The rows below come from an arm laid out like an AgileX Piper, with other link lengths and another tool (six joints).
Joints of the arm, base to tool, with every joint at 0 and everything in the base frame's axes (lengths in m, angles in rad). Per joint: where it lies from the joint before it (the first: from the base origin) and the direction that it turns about. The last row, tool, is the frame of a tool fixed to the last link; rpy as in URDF.
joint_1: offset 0.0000 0.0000 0.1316 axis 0 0 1
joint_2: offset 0.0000 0.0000 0.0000 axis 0 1 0
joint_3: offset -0.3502 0.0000 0.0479 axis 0 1 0
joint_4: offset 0.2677 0.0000 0.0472 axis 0.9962 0 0.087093
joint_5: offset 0.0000 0.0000 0.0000 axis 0 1 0
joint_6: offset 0.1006 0.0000 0.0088 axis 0.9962 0 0.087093
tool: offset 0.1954 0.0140 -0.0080 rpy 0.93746 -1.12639 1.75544
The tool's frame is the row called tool.
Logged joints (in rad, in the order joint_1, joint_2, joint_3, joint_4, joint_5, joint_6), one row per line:
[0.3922, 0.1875, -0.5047, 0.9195, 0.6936, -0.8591]
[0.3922, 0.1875, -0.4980, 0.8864, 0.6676, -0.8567]
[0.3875, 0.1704, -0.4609, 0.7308, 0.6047, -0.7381]
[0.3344, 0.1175, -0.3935, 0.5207, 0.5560, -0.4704]
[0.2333, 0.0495, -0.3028, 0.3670, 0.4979, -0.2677]
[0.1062, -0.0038, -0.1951, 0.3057, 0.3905, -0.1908]
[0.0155, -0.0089, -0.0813, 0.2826, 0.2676, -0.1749]
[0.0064, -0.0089, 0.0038, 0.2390, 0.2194, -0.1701]
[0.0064, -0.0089, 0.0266, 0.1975, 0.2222, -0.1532]
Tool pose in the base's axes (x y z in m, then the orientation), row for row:
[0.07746, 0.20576, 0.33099, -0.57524, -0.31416, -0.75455, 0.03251]
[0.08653, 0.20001, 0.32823, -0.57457, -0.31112, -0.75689, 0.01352]
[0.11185, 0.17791, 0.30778, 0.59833, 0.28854, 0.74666, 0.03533]
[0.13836, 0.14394, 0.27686, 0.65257, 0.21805, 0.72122, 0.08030]
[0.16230, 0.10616, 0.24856, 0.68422, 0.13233, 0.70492, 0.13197]
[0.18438, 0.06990, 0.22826, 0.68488, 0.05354, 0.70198, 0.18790]
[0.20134, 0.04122, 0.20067, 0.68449, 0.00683, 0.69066, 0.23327]
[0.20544, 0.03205, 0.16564, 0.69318, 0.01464, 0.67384, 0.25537]
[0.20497, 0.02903, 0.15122, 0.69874, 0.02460, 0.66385, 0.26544]
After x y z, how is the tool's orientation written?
As a quaternion, x y z w.
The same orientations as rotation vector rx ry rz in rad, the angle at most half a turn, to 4 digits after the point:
[-1.7707, -0.9670, -2.3226]
[-1.7897, -0.9691, -2.3576]
[1.8386, 0.8866, 2.2944]
[1.9515, 0.6521, 2.1568]
[1.9858, 0.3841, 2.0459]
[1.9270, 0.1506, 1.9751]
[1.8799, 0.0188, 1.8969]
[1.8821, 0.0398, 1.8296]
[1.8874, 0.0664, 1.7932]

